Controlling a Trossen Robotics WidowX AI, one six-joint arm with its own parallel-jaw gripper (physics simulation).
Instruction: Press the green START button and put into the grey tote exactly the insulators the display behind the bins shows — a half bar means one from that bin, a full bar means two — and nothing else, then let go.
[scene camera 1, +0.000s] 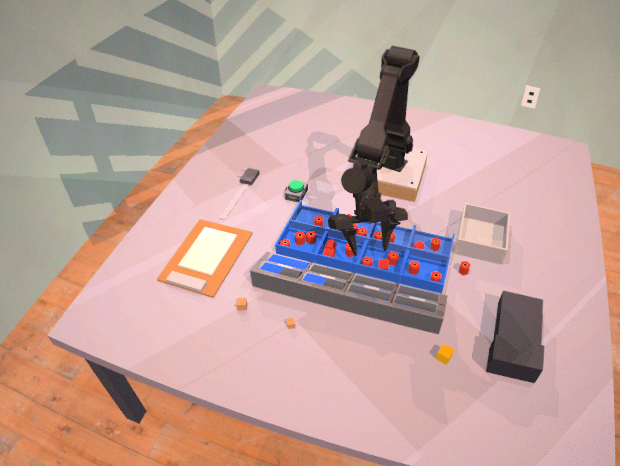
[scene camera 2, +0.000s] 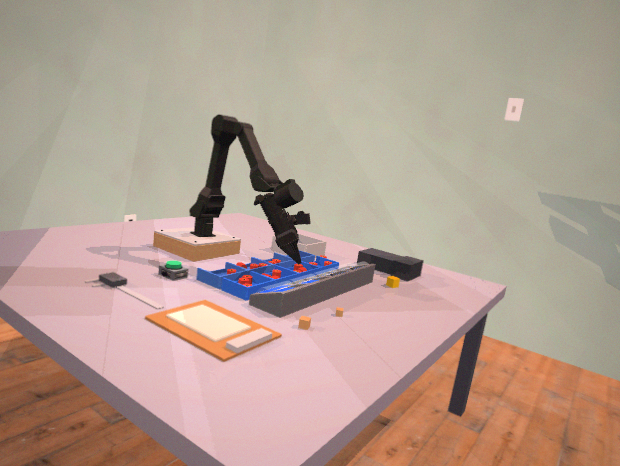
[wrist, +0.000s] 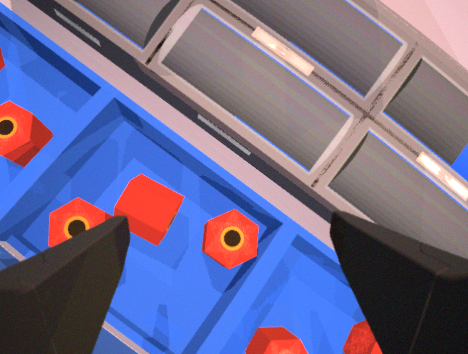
Labels:
my gripper: scene camera 1; scene camera 2; wrist 231, 225
same spot on grey display bar: (scene camera 1: 402, 315) = (scene camera 2: 360, 275)
same spot on my gripper: (scene camera 2: 291, 249) = (scene camera 1: 348, 236)

